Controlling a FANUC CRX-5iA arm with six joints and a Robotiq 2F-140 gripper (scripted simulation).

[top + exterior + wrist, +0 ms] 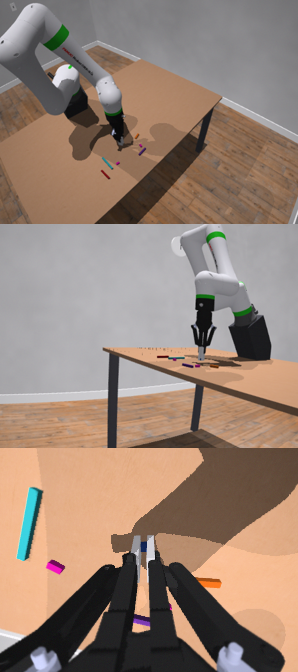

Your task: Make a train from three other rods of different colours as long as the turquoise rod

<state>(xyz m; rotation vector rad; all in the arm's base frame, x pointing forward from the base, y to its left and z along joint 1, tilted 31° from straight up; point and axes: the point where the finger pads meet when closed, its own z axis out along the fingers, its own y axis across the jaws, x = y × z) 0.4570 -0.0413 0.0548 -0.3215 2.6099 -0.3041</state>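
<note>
My hand is 30 mm above the blue rod. From my hand the other things lie so: purple rod: 140 mm ahead, 40 mm below, 20 mm to the left; then turquoise rod: 150 mm to the right, 40 mm below; then orange rod: 100 mm to the left, 50 mm ahead, 40 mm below.
</note>
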